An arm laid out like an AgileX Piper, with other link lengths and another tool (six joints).
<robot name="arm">
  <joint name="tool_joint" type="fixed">
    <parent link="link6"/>
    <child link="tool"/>
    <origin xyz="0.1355 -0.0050 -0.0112" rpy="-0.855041 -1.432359 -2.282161"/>
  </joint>
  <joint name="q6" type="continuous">
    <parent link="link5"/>
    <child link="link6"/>
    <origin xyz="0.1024 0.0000 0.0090"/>
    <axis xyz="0.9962 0 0.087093"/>
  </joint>
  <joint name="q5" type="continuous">
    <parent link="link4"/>
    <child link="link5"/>
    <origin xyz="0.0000 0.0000 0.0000"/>
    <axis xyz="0 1 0"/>
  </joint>
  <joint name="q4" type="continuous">
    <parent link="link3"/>
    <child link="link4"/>
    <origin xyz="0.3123 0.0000 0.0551"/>
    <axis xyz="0.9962 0 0.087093"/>
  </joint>
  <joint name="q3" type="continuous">
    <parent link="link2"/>
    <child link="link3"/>
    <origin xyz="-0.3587 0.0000 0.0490"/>
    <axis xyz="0 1 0"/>
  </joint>
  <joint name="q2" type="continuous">
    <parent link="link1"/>
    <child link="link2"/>
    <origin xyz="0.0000 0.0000 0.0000"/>
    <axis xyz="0 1 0"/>
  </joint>
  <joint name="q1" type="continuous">
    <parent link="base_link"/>
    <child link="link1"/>
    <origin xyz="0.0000 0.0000 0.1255"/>
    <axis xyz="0 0 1"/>
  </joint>
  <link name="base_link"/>
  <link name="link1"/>
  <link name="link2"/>
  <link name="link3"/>
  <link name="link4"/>
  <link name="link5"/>
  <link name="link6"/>
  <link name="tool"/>
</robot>
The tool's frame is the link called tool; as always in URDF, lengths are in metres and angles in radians. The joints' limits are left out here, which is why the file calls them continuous.
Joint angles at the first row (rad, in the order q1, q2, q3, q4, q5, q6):
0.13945 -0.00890 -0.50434 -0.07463 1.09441 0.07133
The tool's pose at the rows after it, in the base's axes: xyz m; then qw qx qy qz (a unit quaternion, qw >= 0):
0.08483 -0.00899 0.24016 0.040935 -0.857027 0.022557 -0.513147
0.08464 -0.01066 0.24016 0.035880 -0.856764 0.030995 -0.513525
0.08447 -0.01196 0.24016 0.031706 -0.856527 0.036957 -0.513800
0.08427 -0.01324 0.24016 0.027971 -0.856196 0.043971 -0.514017
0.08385 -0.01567 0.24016 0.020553 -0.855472 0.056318 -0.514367
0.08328 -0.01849 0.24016 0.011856 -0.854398 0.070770 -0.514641
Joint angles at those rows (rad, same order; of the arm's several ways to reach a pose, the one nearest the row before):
0.12900 -0.00888 -0.50323 -0.07464 1.09441 0.07134
0.10932 -0.00887 -0.50323 -0.07466 1.09440 0.07136
0.09420 -0.00889 -0.50321 -0.07463 1.09440 0.07016
0.07872 -0.00889 -0.50323 -0.07460 1.09442 0.07106
0.04990 -0.00890 -0.50323 -0.07464 1.09443 0.07110
0.01605 -0.00888 -0.50322 -0.07460 1.09440 0.07106

